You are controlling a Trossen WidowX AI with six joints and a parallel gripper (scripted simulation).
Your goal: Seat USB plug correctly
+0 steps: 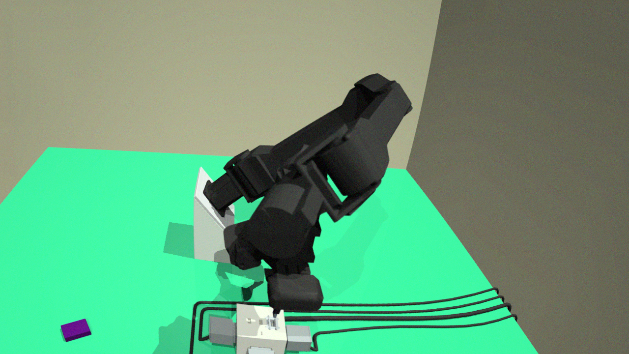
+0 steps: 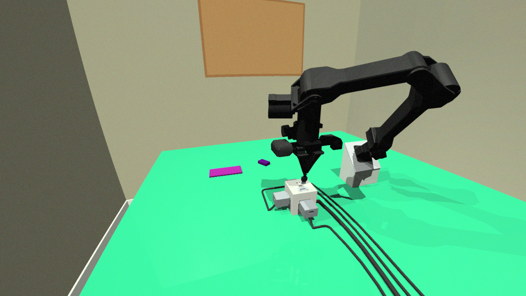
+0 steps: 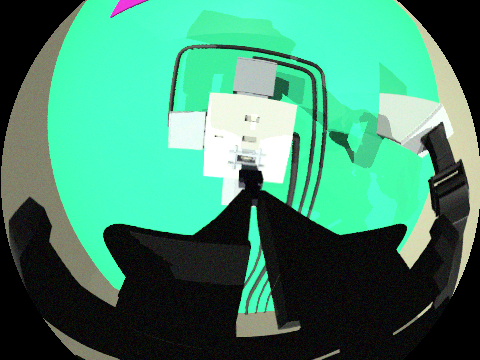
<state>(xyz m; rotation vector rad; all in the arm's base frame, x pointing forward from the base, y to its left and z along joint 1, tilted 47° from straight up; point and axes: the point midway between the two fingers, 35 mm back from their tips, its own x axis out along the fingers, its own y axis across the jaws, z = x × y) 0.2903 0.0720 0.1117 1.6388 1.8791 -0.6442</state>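
Right now the dark USB plug is 20 mm below my gripper tip. Round my gripper tip: flat magenta slab 310 mm to the right, 250 mm ahead, 130 mm below; USB socket 60 mm below, 10 mm to the right; purple block 360 mm to the right, 130 mm below, 60 mm ahead.
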